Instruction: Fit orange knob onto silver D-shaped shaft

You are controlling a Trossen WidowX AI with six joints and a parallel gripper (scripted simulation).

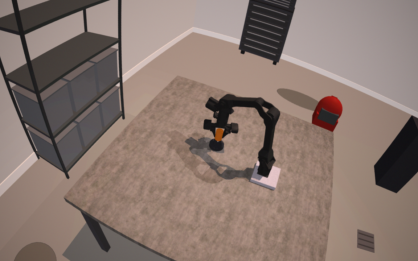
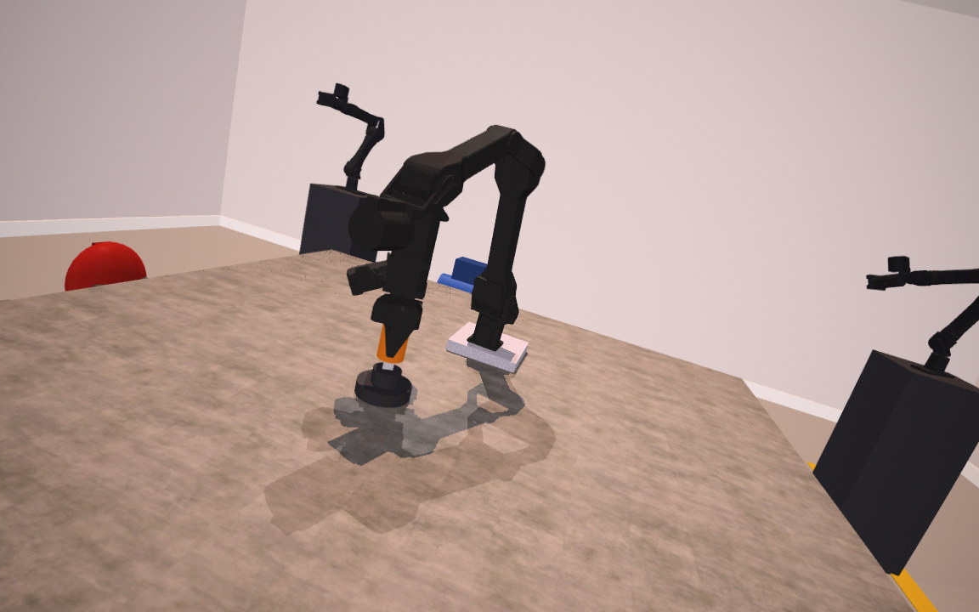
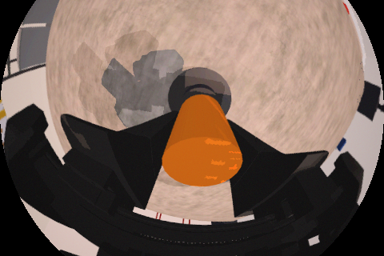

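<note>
My gripper tip is now 30 mm below the orange knob. Round my gripper tip: round pedestal (40 mm below).
</note>
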